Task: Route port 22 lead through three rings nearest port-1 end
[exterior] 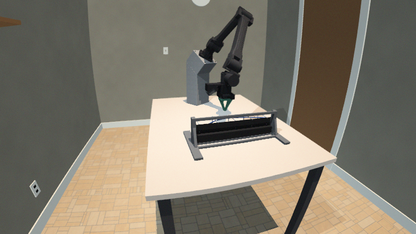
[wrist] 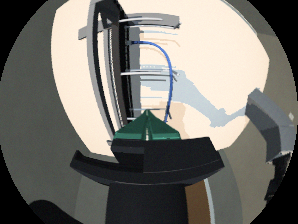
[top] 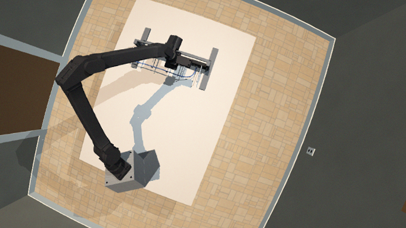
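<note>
The grey rack lies 80 mm below my hand, 70 mm to the left of it and 40 mm ahead of it.
</note>
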